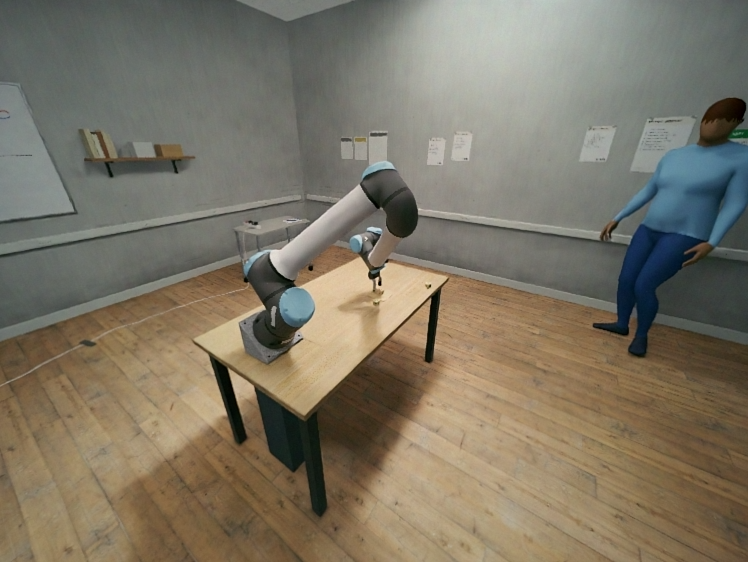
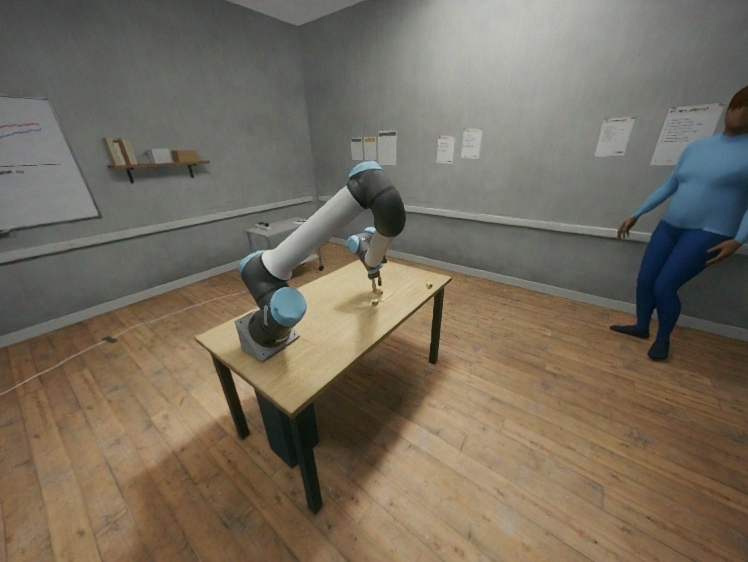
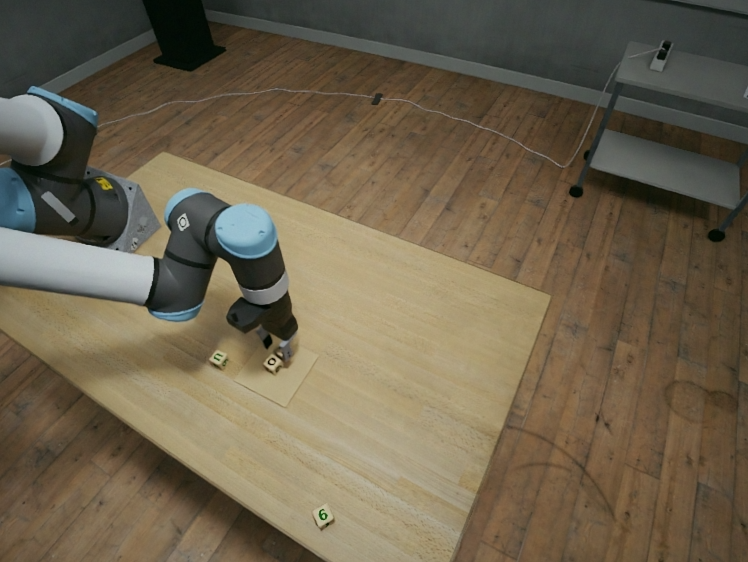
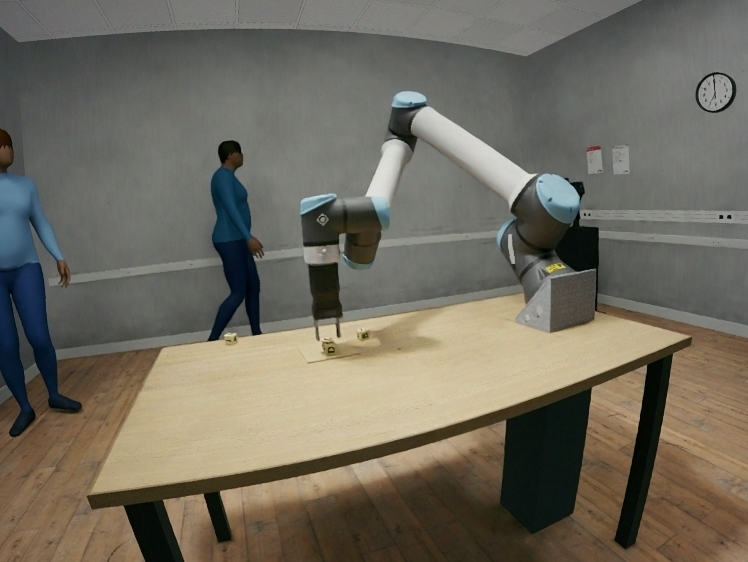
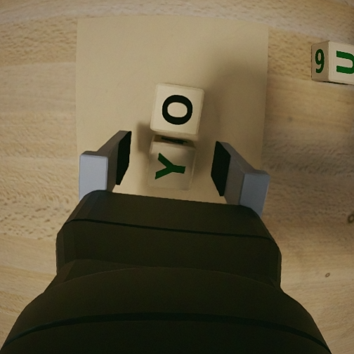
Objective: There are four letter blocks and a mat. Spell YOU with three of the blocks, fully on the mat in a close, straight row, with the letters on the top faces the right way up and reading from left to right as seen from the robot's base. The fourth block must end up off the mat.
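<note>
My gripper (image 3: 276, 349) (image 4: 327, 337) (image 5: 171, 153) is open and empty, its fingers apart on either side of the Y block (image 4: 328, 348) (image 5: 171, 165), which lies on the mat (image 3: 290, 386) (image 4: 311, 357) (image 5: 110, 60) with a green Y on top. The O block (image 3: 272, 364) (image 5: 176, 109) is beside it on the mat, black O up, very close; whether they touch is unclear. The U block (image 3: 217, 358) (image 4: 362, 333) (image 5: 341, 62) lies off the mat on the base side, green U up. A fourth block (image 1: 428, 285) (image 3: 322, 516) (image 4: 230, 338) shows a green 6 on top, far off the mat.
The wooden table (image 1: 338, 326) (image 3: 423, 338) (image 4: 272, 410) carries the arm's base mount (image 3: 142, 211) (image 4: 573, 302) at one end. The fourth block is near a long table edge. A grey trolley (image 3: 683, 75) stands apart from the table. Two people (image 4: 232, 199) (image 4: 18, 223) are beyond the table.
</note>
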